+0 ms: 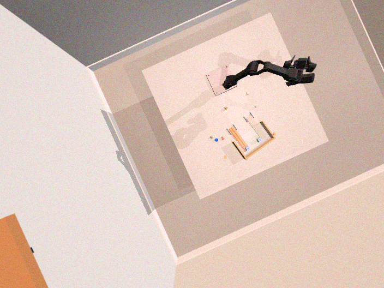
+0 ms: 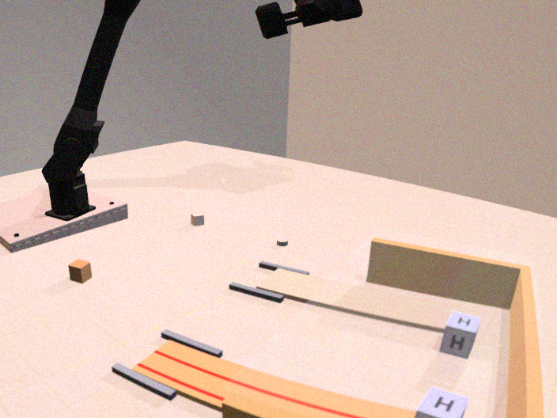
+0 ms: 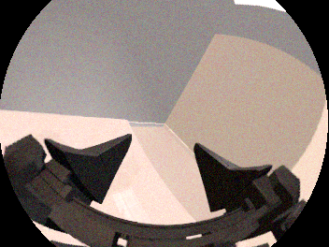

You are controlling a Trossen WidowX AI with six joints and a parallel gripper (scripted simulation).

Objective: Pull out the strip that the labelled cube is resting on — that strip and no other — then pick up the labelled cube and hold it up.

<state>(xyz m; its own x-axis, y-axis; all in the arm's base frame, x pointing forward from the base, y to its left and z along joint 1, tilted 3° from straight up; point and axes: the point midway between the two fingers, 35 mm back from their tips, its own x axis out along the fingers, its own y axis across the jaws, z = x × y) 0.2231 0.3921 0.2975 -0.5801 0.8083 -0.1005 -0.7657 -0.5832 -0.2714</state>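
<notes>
The brown cube is 30 mm behind my gripper tip, 530 mm to the right of it and 330 mm below it. The rest, counted from my gripper tip: pink piece (180 mm ahead, 710 mm to the right, 330 mm below); then blue piece (160 mm ahead, 770 mm to the right, 330 mm below).
</notes>
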